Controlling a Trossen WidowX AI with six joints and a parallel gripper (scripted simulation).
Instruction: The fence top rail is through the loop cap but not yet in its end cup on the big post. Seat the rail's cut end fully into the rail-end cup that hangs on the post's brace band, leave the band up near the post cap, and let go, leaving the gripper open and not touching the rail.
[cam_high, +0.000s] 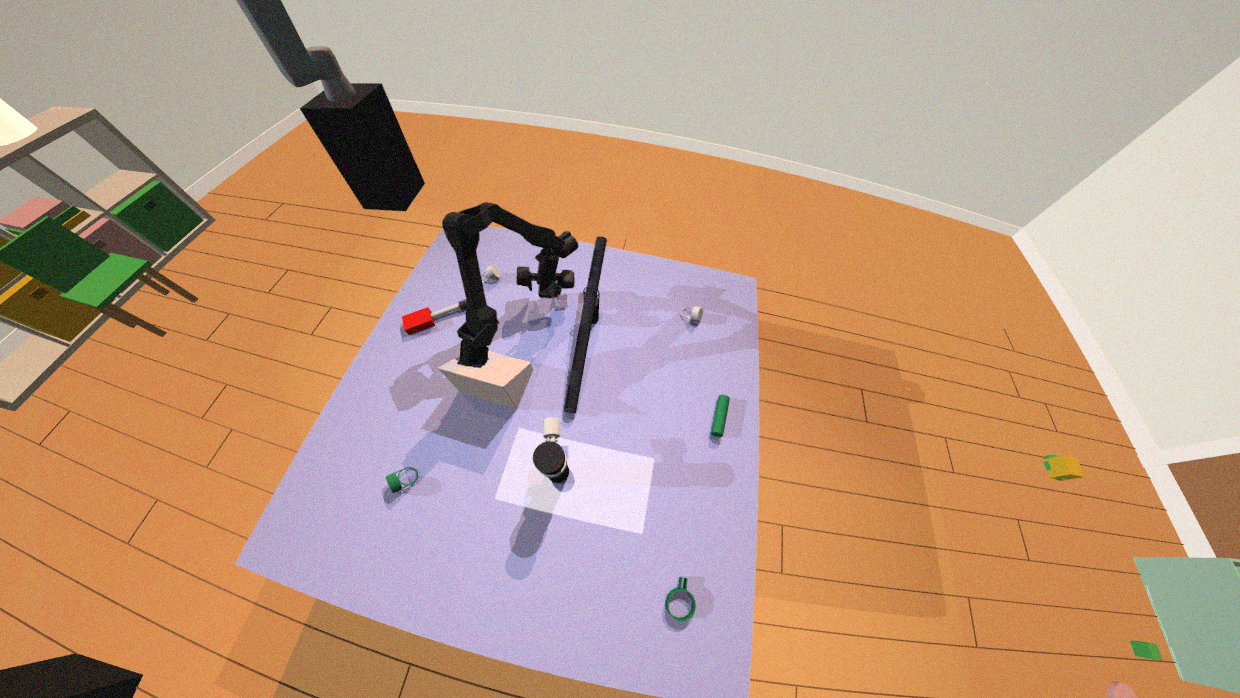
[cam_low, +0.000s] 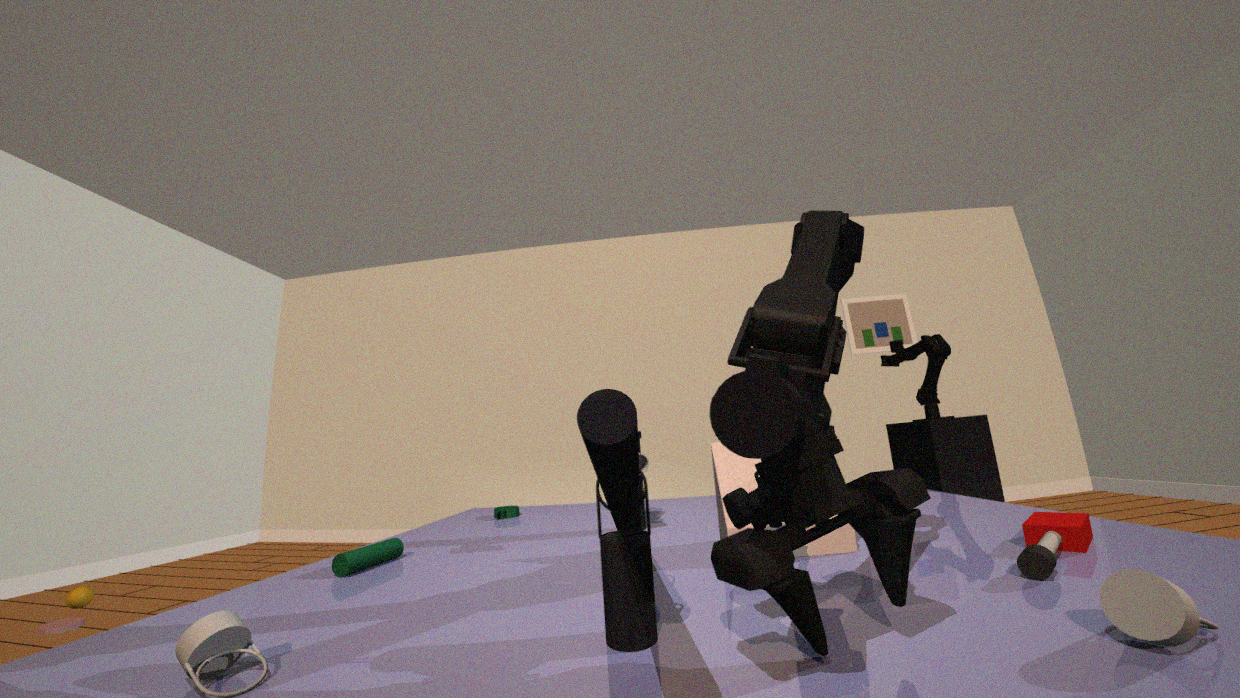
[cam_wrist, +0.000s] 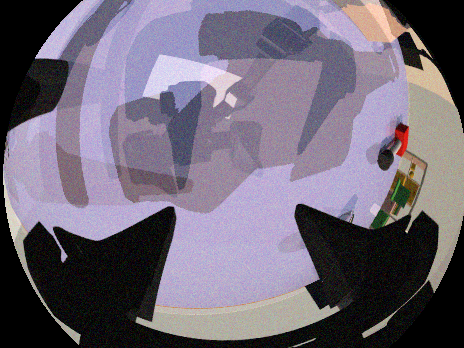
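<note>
My gripper tip is now 140 mm short of the rail-end cup, 520 mm to the left of it and 120 mm below it. The rest, counted from my gripper tip: green cylinder (600 mm ahead, 390 mm to the right).
</note>
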